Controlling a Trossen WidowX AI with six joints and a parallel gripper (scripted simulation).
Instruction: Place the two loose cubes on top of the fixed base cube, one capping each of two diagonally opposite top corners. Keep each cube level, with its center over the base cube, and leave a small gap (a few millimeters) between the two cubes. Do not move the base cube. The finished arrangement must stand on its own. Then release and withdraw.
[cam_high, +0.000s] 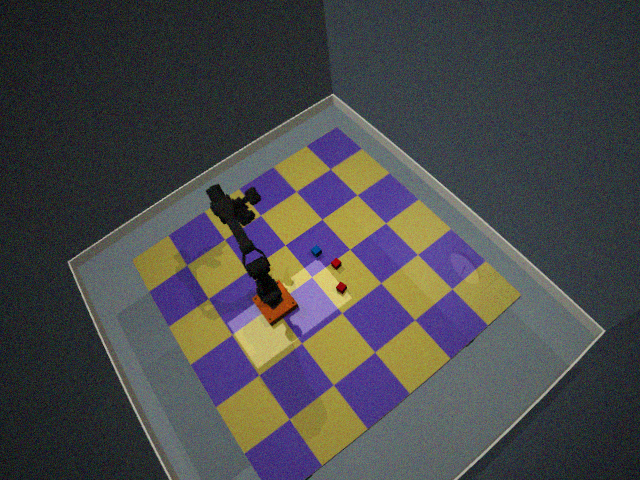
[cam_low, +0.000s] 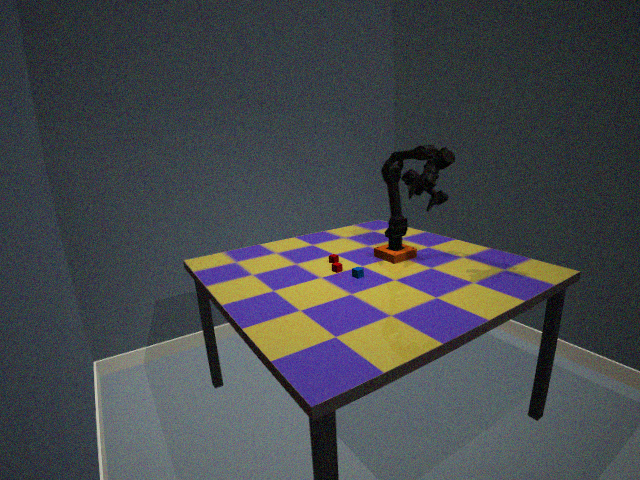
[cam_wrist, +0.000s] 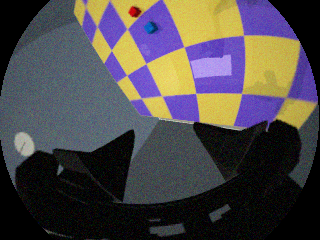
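Right now the red cube is 44 cm to the right of my gripper tip, 30 cm below it and 4 cm ahead of it. Round my gripper tip: blue cube 30 cm below, 23 cm to the right, 9 cm ahead.
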